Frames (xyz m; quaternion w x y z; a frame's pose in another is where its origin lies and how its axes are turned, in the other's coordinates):
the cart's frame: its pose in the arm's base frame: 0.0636 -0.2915 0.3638 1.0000 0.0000 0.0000 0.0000
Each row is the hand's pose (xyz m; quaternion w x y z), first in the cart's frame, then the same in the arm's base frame.
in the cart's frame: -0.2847 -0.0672 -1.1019 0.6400 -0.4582 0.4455 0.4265
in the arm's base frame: -0.2211 -0.3587 -0.7381 0.6400 -0.4582 0.4455 0.4265
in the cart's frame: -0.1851 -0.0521 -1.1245 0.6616 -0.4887 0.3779 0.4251
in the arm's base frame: -0.1215 -0.3436 -0.7607 0.6616 -0.4887 0.3779 0.4251
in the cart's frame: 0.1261 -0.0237 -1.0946 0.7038 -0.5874 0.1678 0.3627
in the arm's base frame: 0.1897 -0.3152 -0.7308 0.7038 -0.5874 0.1678 0.3627
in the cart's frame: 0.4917 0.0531 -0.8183 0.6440 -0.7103 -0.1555 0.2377
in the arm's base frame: 0.5553 -0.2384 -0.4545 0.6440 -0.7103 -0.1555 0.2377
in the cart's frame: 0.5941 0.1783 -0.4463 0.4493 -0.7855 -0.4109 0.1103
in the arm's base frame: 0.6577 -0.1132 -0.0825 0.4493 -0.7855 -0.4109 0.1103
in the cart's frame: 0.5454 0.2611 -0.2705 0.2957 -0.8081 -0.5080 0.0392
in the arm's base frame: 0.6090 -0.0304 0.0933 0.2957 -0.8081 -0.5080 0.0392
